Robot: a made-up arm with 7 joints.
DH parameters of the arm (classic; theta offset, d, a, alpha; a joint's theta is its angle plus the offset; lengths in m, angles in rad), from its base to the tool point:
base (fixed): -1.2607 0 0.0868 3.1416
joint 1: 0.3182 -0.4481 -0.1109 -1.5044
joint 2: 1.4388 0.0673 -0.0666 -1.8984
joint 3: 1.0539 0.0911 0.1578 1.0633
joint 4: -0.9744 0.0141 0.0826 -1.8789
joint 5: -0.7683 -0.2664 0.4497 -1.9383
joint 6: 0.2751 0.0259 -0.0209 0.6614
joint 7: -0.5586 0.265 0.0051 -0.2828
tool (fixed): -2.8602 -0.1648 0 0
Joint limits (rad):
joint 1: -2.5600..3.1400
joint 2: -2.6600..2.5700
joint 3: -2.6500..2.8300
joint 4: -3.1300..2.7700
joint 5: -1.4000..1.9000
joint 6: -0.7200..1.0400
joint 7: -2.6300..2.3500
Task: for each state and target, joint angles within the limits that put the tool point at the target. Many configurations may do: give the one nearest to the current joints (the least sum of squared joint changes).
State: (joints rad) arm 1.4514 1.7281 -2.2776 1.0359 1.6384 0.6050 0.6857
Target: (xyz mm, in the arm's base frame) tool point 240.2 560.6 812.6
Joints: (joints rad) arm 1.2485 1.2334 -1.8573 1.0660 1.5097 0.9144 0.7782
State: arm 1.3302 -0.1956 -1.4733 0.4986 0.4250 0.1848 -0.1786
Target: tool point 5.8 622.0 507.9
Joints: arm 1.4478 -0.1924 -1.7156 0.3668 0.3135 0.1912 -0.1751
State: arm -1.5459 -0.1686 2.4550 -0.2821 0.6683 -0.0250 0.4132
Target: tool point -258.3 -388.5 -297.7
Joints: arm -1.7228 -0.3159 2.7809 0.6149 0.4832 0.3981 0.5727
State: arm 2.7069 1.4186 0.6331 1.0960 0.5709 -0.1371 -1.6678
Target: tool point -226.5 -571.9 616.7
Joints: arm 1.6679 0.8875 0.7463 1.0810 0.7108 -0.3243 -1.3680
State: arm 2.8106 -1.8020 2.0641 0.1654 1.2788 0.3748 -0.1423
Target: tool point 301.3 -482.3 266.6
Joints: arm 3.1294 -2.2739 1.9918 -0.0757 1.7131 -0.0393 -0.2845
